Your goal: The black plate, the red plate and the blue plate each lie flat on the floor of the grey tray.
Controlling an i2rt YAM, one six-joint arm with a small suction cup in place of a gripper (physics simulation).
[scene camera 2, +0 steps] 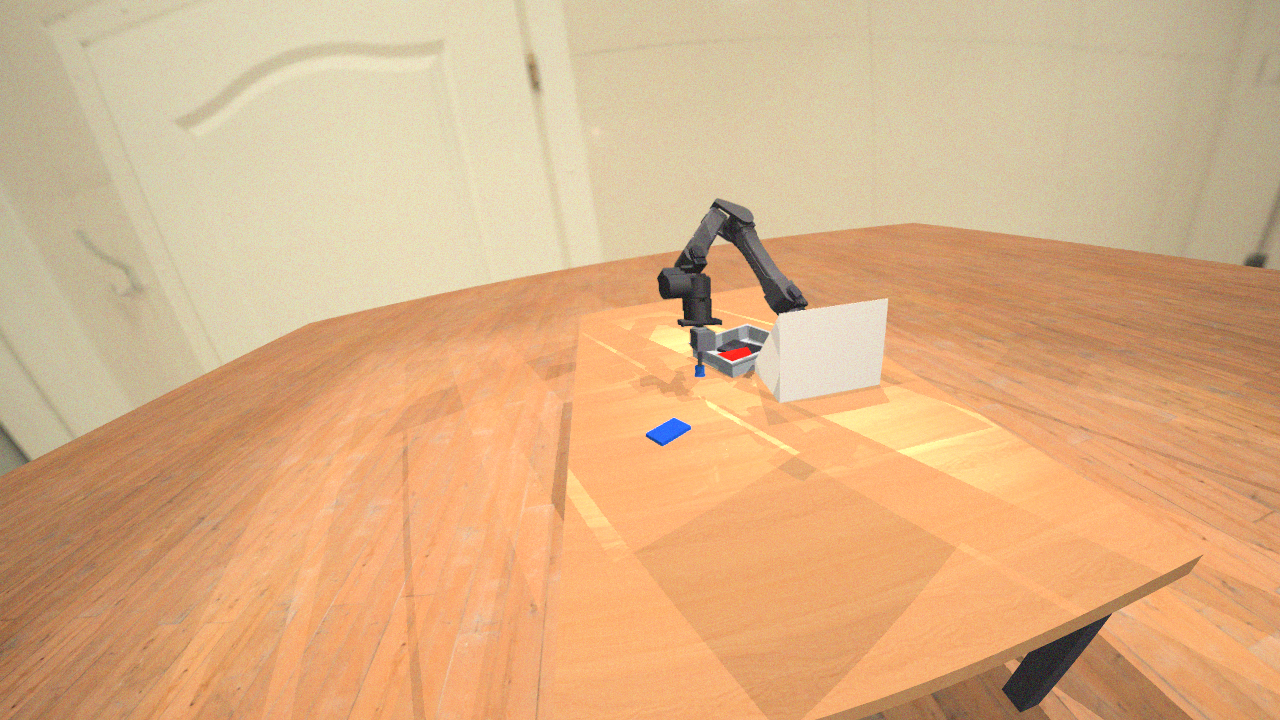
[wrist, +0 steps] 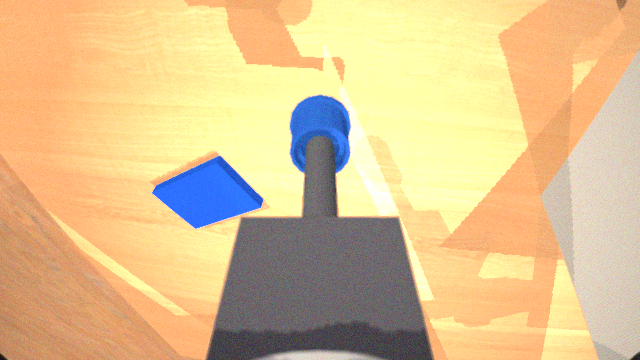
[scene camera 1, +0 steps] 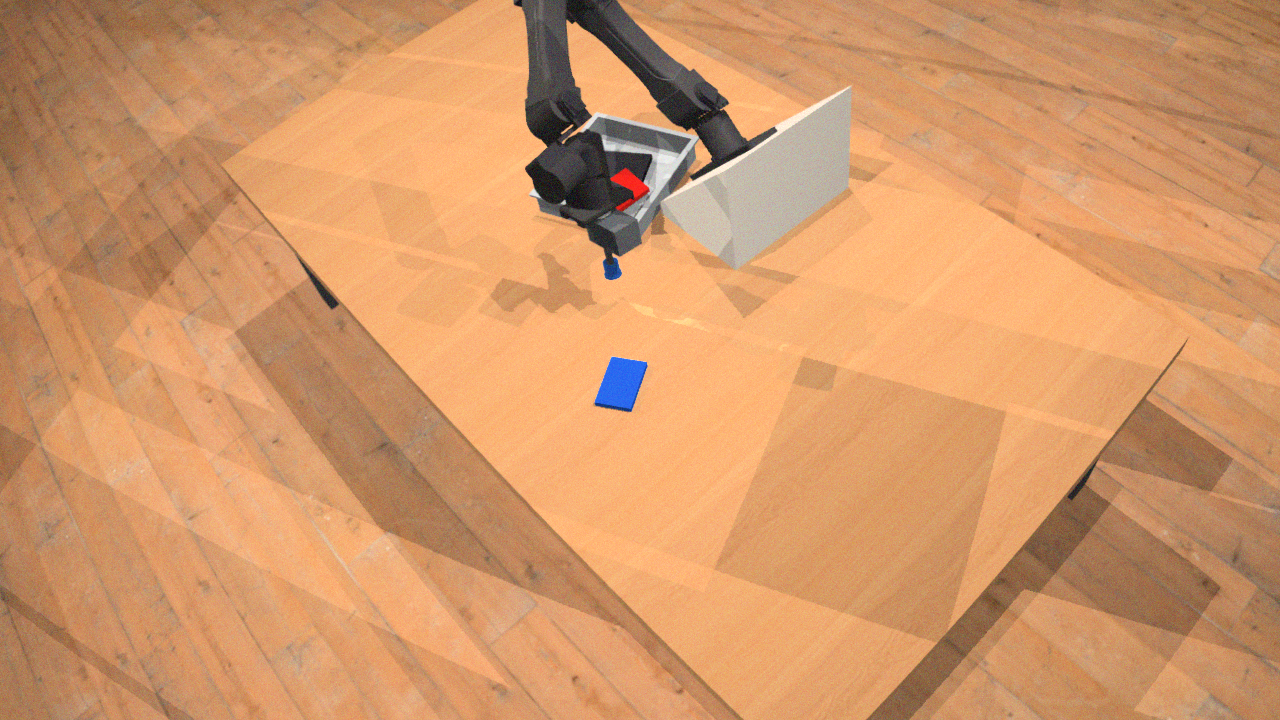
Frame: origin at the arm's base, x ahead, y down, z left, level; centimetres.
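Where they show: end effector, tool point: (scene camera 2: 699, 375) (wrist: 320, 123) (scene camera 1: 613, 274); arm's base, origin of the base link: (scene camera 2: 802, 337) (scene camera 1: 733, 157).
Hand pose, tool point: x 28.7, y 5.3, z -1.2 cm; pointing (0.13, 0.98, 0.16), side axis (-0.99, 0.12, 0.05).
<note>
Things, the pixels of their top centre, and the offset from my tool point.
- blue plate, middle of its top: (wrist: 204, 200) (scene camera 1: 620, 382) (scene camera 2: 668, 429) dy +5.4, dx +11.9, dz +12.8 cm
- grey tray, middle of its top: (scene camera 1: 614, 164) (scene camera 2: 740, 341) dy +1.4, dx -19.6, dz -20.3 cm
- red plate, middle of its top: (scene camera 1: 615, 190) (scene camera 2: 734, 353) dy +3.6, dx -16.3, dz -17.3 cm
- black plate, middle of its top: (scene camera 1: 611, 167) (scene camera 2: 741, 347) dy +5.1, dx -21.1, dz -23.5 cm
The blue plate (scene camera 1: 621, 384) (scene camera 2: 668, 431) (wrist: 207, 192) lies flat on the table in front of the grey tray (scene camera 1: 648, 132) (scene camera 2: 735, 368). The red plate (scene camera 1: 631, 186) (scene camera 2: 735, 354) and the black plate (scene camera 1: 637, 164) (scene camera 2: 735, 344) are inside the tray, close against each other. The arm partly hides them, and I cannot tell whether their edges overlap. My gripper (scene camera 1: 612, 268) (scene camera 2: 699, 370) (wrist: 320, 125), a blue suction cup, is open and bears no plate. It hangs above the table between the tray and the blue plate. The tray does not show in the wrist view.
A white upright panel (scene camera 1: 796, 179) (scene camera 2: 832, 349) (wrist: 610, 175) with a slanted side stands beside the tray, in front of the arm's base. The arm's dark wrist (scene camera 1: 581, 174) hangs over part of the tray in scene camera 1. The table's long edge runs left of the blue plate.
</note>
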